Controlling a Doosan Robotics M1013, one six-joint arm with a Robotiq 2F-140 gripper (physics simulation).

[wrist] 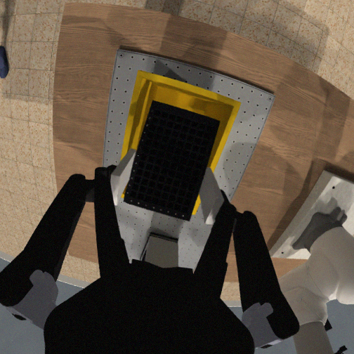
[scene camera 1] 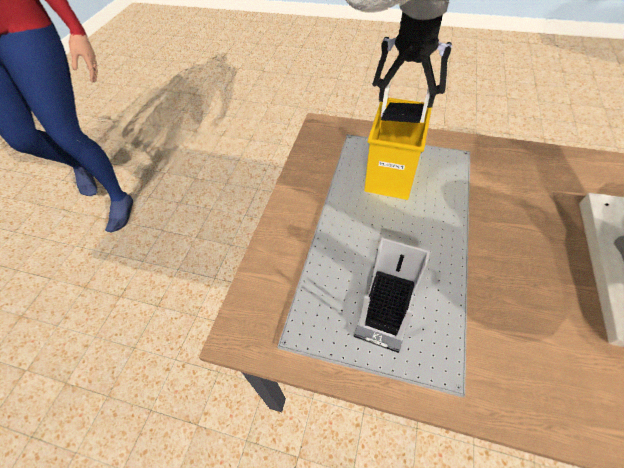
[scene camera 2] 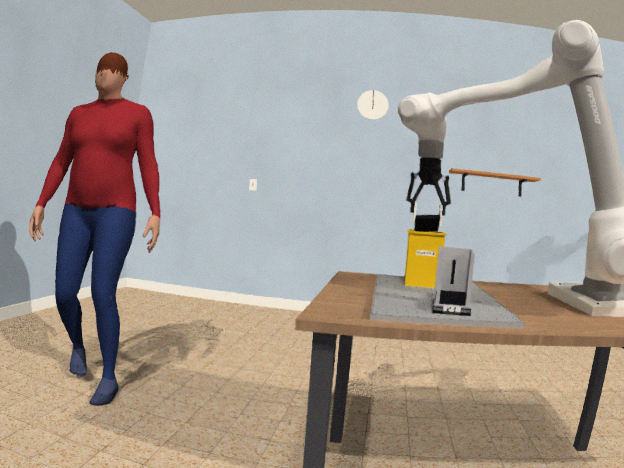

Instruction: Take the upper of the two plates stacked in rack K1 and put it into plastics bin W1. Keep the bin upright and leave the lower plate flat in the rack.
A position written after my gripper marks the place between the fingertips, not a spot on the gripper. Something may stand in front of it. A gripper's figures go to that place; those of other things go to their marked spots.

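Looking through the wrist view, I find a yellow plastics bin W1 [wrist: 148, 86] at 27 cm from the lens. My gripper [wrist: 168, 168] is 20 cm from the lens.
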